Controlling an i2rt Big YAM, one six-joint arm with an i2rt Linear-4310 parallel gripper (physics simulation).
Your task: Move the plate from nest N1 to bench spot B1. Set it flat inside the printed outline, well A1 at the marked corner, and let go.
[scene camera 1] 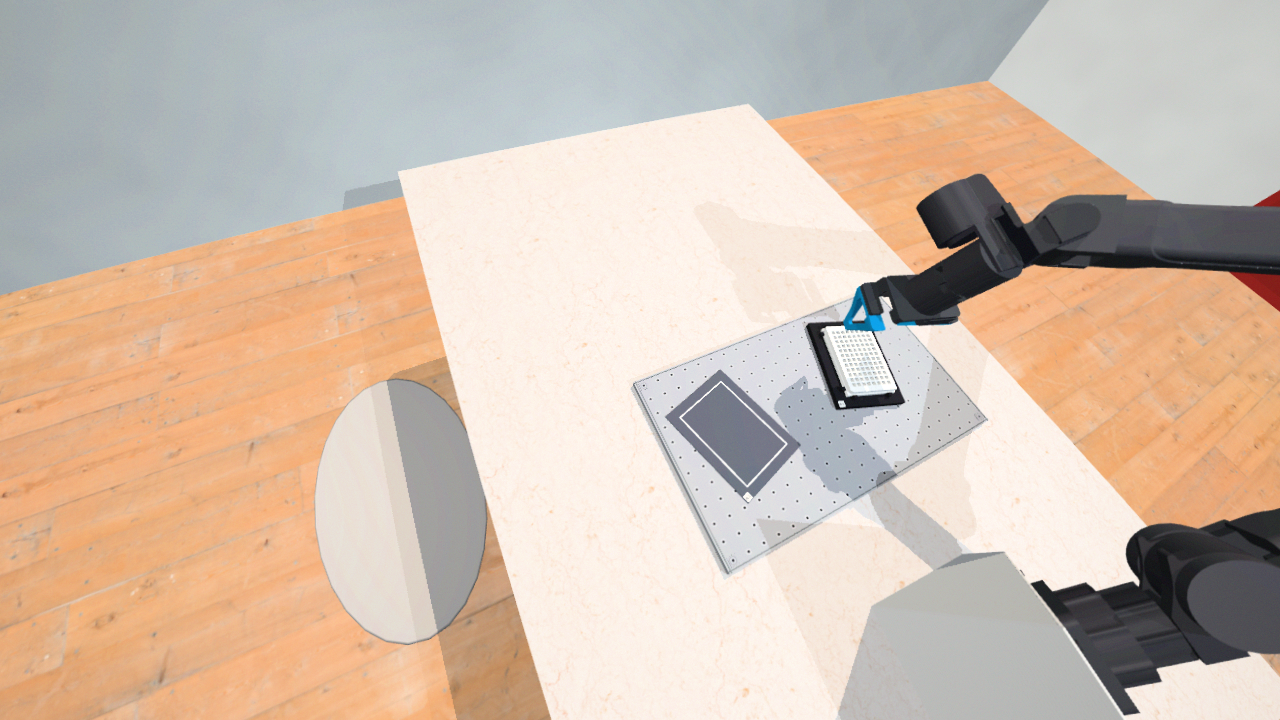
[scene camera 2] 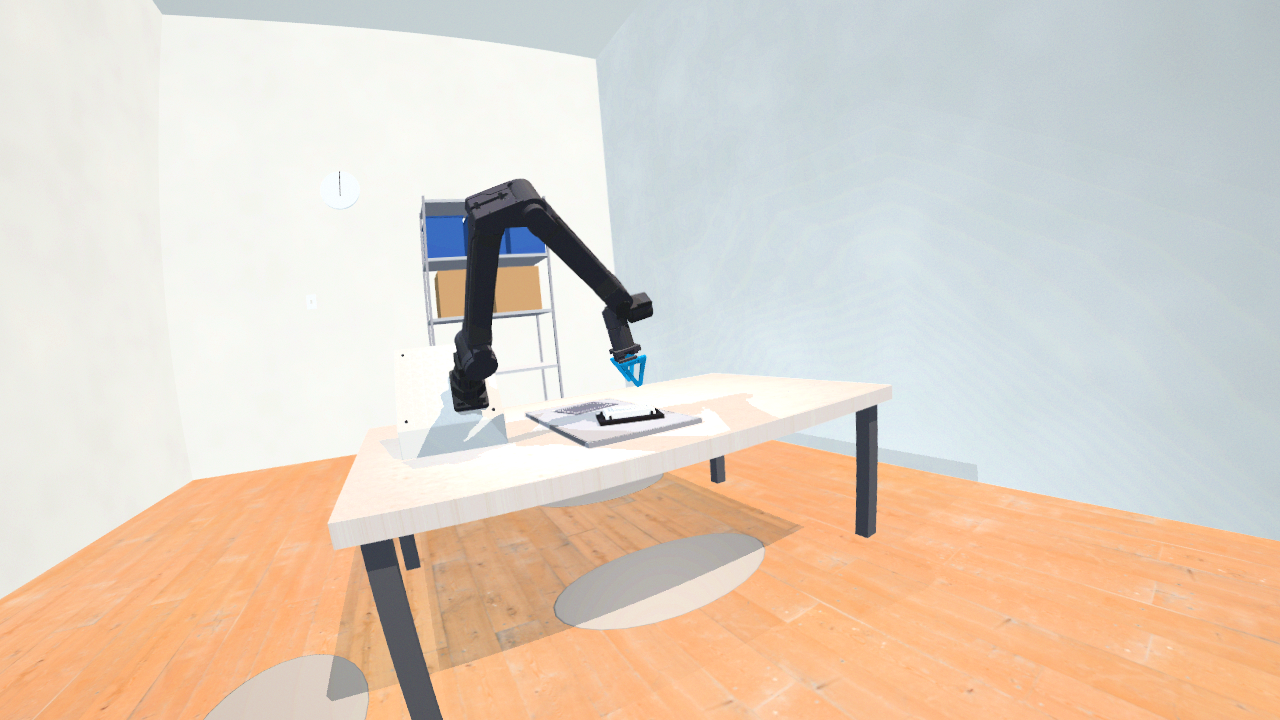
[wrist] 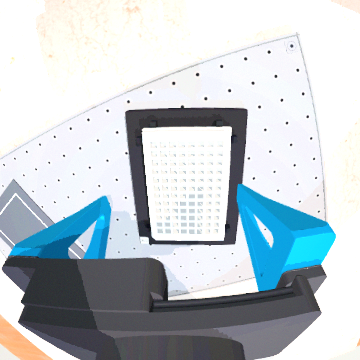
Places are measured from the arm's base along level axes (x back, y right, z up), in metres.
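Pixels of known places: gripper, between the fingertips: [scene camera 1: 871, 323] [scene camera 2: 634, 383] [wrist: 171, 196]; arm's base, origin of its link: [scene camera 1: 1067, 641] [scene camera 2: 468, 390].
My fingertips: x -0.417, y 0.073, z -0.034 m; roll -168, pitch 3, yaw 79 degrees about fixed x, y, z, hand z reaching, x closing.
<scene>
Ahead of a thing's pixels: the offset from my fingertips to its top centre. "spot": to the spot under its first point. Level surfaces: height alone.
The white well plate {dx +0.028, dy +0.003, dz -0.062 m} [scene camera 1: 861, 360] [scene camera 2: 631, 410] [wrist: 187, 185] sits in the black nest N1 [scene camera 1: 866, 402] [wrist: 186, 116]. A white mark {dx +0.086, dy -0.070, dz -0.076 m} [scene camera 1: 841, 403] [wrist: 145, 240] shows at one nest corner. My gripper [scene camera 1: 899, 324] [scene camera 2: 633, 383] [wrist: 171, 196] is open and empty, its blue fingers above the plate. In the wrist view the fingertips stand either side of the plate's lower half, with a wider gap on the left than on the right. Bench spot B1 {spot: dx +0.069, dy -0.257, dz -0.086 m} [scene camera 1: 733, 434] is a dark rectangle with a white printed outline {spot: dx +0.048, dy -0.210, dz -0.086 m} [scene camera 1: 753, 412] and a white corner mark {dx +0.158, dy -0.280, dz -0.086 m} [scene camera 1: 747, 497]. Well A1 cannot be made out.
The nest and spot share a perforated board [scene camera 1: 948, 411] [wrist: 280, 125] on the pale table {dz -0.101 m} [scene camera 1: 554, 313] [scene camera 2: 805, 398]. A grey box-shaped block [scene camera 1: 948, 635] stands near the arm's base. A shelf unit [scene camera 2: 488, 314] with blue and brown boxes stands behind the table.
</scene>
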